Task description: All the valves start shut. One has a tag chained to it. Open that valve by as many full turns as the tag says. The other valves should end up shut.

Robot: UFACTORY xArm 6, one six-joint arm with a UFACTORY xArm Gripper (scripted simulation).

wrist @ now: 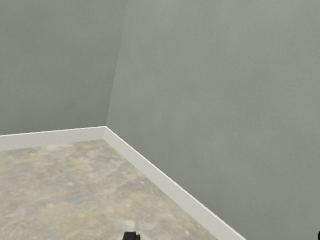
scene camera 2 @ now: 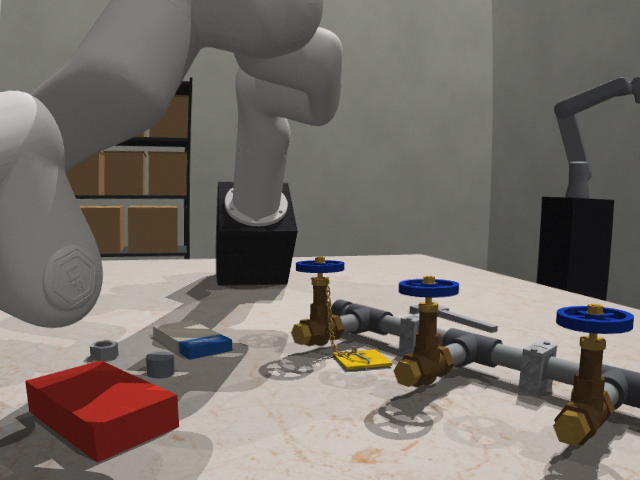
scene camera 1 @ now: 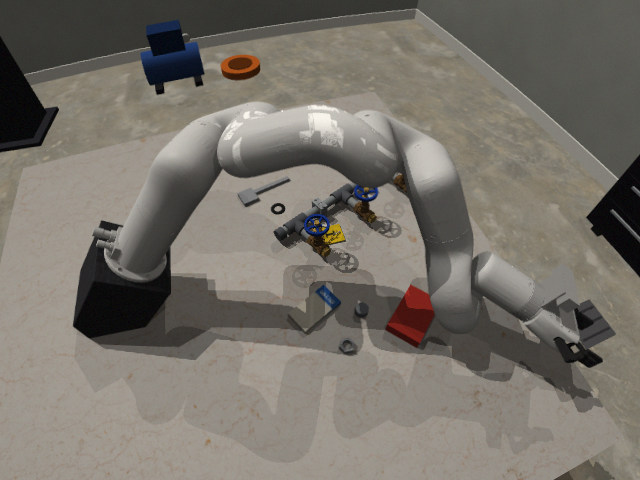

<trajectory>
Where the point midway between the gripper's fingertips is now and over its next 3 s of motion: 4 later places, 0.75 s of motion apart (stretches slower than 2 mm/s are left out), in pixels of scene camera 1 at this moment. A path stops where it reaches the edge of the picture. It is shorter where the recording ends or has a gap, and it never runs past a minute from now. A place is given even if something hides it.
My gripper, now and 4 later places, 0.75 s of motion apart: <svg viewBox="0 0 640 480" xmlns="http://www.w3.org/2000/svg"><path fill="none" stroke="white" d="M591 343L530 232L478 196L378 177L334 184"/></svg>
</trajectory>
